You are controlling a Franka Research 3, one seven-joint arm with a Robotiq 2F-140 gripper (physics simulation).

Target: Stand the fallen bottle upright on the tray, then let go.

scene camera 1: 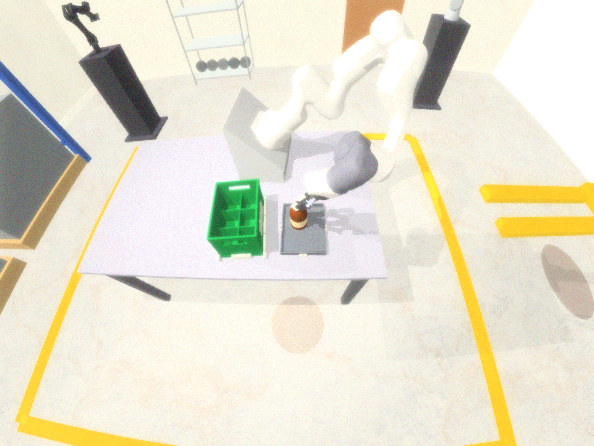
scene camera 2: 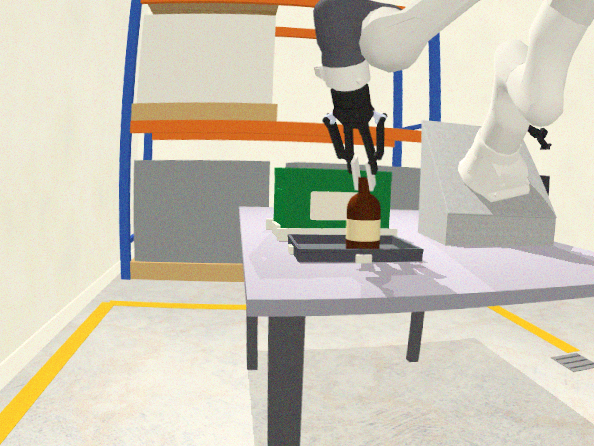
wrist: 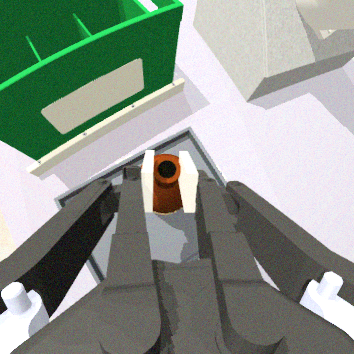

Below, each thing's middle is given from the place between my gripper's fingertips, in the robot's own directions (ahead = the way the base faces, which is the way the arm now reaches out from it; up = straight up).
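Scene:
I find the brown bottle [scene camera 2: 363, 219] 6 cm below my hand and 1 cm to the left of it.

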